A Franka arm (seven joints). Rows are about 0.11 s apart.
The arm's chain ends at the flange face. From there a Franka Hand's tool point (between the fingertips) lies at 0.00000 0.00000 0.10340 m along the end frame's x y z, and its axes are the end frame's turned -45 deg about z.
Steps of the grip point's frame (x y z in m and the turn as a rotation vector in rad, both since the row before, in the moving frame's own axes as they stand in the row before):
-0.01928 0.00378 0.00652 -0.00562 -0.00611 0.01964
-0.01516 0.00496 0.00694 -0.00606 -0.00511 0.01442
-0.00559 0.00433 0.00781 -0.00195 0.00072 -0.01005
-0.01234 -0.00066 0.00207 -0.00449 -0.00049 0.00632
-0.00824 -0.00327 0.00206 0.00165 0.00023 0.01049
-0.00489 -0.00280 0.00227 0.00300 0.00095 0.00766
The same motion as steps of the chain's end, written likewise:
-0.01092 0.01545 0.00652 -0.00829 -0.00035 0.01964
-0.00728 0.01341 0.00694 -0.00790 0.00067 0.01442
-0.00109 0.00693 0.00781 -0.00087 0.00189 -0.01005
-0.00948 0.00789 0.00207 -0.00352 0.00283 0.00632
-0.00804 0.00365 0.00206 0.00133 -0.00100 0.01049
-0.00529 0.00177 0.00227 0.00279 -0.00145 0.00766

